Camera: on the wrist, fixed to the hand. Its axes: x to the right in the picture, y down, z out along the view.
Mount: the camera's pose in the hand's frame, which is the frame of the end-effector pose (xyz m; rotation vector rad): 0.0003 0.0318 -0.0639 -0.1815 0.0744 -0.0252
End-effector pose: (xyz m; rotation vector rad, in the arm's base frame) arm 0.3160 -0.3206 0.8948 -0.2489 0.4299 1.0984
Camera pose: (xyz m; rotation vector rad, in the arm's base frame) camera 0.2740 -0.3321 0.8382 -0.4552 0.3924 1.1070
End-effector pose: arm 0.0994 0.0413 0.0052 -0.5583 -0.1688 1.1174
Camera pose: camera 0.0996 0.0300 -0.0653 -0.7565 -0.2135 1.0612
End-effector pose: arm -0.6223 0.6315 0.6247 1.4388 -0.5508 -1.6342
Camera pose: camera -0.5517 0.6279 0.6346 1.3705 -0.3343 -1.5999
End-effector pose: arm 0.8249 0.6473 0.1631 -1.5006 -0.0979 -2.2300
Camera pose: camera 0.7824 0.5994 0.1315 -1.5128 0.1122 -2.3658
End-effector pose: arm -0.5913 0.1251 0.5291 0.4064 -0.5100 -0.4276
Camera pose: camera -0.5473 0.1683 0.4932 0.2530 -0.3905 -0.4772
